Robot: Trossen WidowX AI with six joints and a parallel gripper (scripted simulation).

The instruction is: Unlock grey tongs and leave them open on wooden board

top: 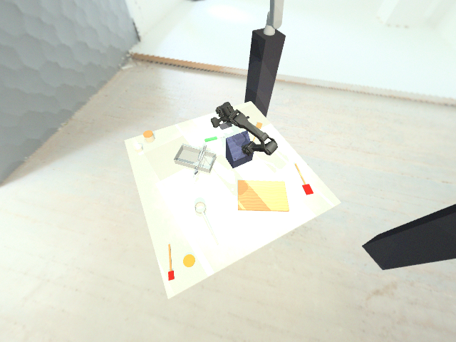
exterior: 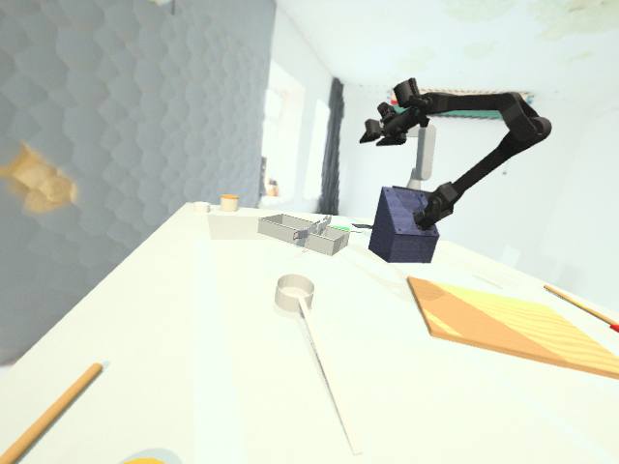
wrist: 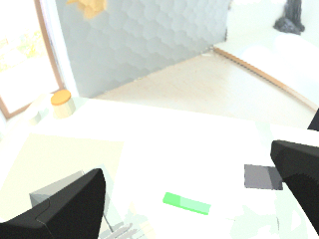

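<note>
Now: gripper tip 20 cm short of the roasting tin, 2 cm to the right of it and 35 cm above it. Round my gripper tip: black spatula: 28 cm behind, 24 cm to the right, 37 cm below; then wooden board: 11 cm behind, 54 cm to the left, 37 cm below; then yellow lock piece: 23 cm ahead, 12 cm to the left, 31 cm below.
</note>
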